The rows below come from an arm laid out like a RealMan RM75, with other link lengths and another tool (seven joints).
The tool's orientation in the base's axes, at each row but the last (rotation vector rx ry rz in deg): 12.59, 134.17, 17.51; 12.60, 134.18, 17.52; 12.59, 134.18, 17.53; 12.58, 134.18, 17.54; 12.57, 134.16, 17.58; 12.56, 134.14, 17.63; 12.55, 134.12, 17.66; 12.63, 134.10, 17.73; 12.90, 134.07, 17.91; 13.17, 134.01, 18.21; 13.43, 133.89, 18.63; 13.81, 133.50, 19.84; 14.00, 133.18, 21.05
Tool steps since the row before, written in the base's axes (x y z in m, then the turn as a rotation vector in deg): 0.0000, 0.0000, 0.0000, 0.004, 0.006, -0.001; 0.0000, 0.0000, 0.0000, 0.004, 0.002, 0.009; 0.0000, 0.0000, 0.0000, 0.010, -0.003, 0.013; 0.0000, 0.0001, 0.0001, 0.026, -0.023, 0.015; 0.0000, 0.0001, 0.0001, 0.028, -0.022, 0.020; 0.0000, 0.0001, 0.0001, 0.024, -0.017, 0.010; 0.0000, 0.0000, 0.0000, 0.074, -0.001, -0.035; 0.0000, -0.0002, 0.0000, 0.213, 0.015, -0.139; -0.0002, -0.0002, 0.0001, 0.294, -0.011, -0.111; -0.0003, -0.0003, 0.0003, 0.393, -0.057, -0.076; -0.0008, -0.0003, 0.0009, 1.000, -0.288, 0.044; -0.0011, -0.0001, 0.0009, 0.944, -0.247, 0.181; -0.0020, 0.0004, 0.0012, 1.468, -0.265, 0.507
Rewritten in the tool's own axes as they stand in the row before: 0.0000, 0.0000, 0.0000, -0.001, 0.006, 0.004; 0.0000, 0.0000, 0.0000, -0.008, 0.005, -0.003; 0.0000, 0.0000, 0.0000, -0.016, 0.001, -0.002; 0.0000, 0.0001, -0.0001, -0.034, -0.016, 0.004; 0.0000, 0.0001, -0.0001, -0.038, -0.013, 0.003; 0.0000, 0.0001, -0.0001, -0.028, -0.012, 0.007; 0.0000, 0.0000, 0.0000, -0.029, -0.006, 0.076; 0.0000, -0.0002, 0.0000, -0.053, -0.011, 0.249; 0.0000, -0.0002, -0.0002, -0.135, -0.022, 0.283; -0.0001, -0.0002, -0.0005, -0.240, -0.049, 0.322; -0.0001, -0.0001, -0.0012, -0.806, -0.189, 0.633; 0.0001, 0.0001, -0.0014, -0.846, -0.110, 0.507; 0.0007, 0.0006, -0.0022, -1.431, 0.016, 0.659
